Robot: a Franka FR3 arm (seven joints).
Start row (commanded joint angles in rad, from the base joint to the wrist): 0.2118 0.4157 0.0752 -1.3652 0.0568 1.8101 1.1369
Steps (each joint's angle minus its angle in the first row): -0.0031 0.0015 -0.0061 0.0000 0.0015 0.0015 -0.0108; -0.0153 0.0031 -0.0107 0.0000 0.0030 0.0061 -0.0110; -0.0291 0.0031 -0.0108 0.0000 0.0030 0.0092 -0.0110; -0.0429 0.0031 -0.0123 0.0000 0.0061 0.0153 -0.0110; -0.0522 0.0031 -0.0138 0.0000 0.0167 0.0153 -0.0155; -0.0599 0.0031 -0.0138 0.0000 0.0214 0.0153 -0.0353; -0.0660 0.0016 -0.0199 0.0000 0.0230 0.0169 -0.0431; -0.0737 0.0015 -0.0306 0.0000 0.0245 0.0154 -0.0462; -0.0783 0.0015 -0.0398 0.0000 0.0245 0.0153 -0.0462; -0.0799 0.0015 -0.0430 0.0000 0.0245 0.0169 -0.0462; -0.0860 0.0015 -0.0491 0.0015 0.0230 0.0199 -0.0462; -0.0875 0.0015 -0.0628 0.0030 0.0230 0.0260 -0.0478; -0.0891 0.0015 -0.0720 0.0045 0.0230 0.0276 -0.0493; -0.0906 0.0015 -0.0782 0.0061 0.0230 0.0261 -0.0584; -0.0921 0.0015 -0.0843 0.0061 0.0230 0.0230 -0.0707; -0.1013 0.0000 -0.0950 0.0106 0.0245 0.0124 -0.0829; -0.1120 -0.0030 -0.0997 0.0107 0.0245 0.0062 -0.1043; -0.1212 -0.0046 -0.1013 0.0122 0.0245 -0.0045 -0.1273; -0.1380 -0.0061 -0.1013 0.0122 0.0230 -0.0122 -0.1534
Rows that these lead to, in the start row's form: 0.2087 0.4172 0.0691 -1.3652 0.0583 1.8116 1.1261; 0.1965 0.4188 0.0645 -1.3652 0.0598 1.8162 1.1259; 0.1827 0.4188 0.0644 -1.3652 0.0598 1.8193 1.1259; 0.1689 0.4188 0.0629 -1.3652 0.0629 1.8254 1.1259; 0.1596 0.4188 0.0614 -1.3652 0.0735 1.8254 1.1214; 0.1519 0.4188 0.0614 -1.3652 0.0782 1.8254 1.1016; 0.1458 0.4173 0.0553 -1.3652 0.0798 1.8270 1.0938; 0.1381 0.4172 0.0446 -1.3652 0.0813 1.8255 1.0907; 0.1335 0.4172 0.0354 -1.3652 0.0813 1.8254 1.0907; 0.1319 0.4172 0.0322 -1.3652 0.0813 1.8270 1.0907; 0.1258 0.4172 0.0261 -1.3637 0.0798 1.8300 1.0907; 0.1243 0.4172 0.0124 -1.3622 0.0798 1.8361 1.0891; 0.1227 0.4172 0.0032 -1.3607 0.0798 1.8377 1.0876; 0.1212 0.4172 -0.0030 -1.3591 0.0798 1.8362 1.0785; 0.1197 0.4172 -0.0091 -1.3591 0.0798 1.8331 1.0662; 0.1105 0.4157 -0.0198 -1.3546 0.0813 1.8225 1.0540; 0.0998 0.4127 -0.0245 -1.3545 0.0813 1.8163 1.0326; 0.0906 0.4111 -0.0261 -1.3530 0.0813 1.8056 1.0096; 0.0738 0.4096 -0.0261 -1.3530 0.0798 1.7979 0.9835
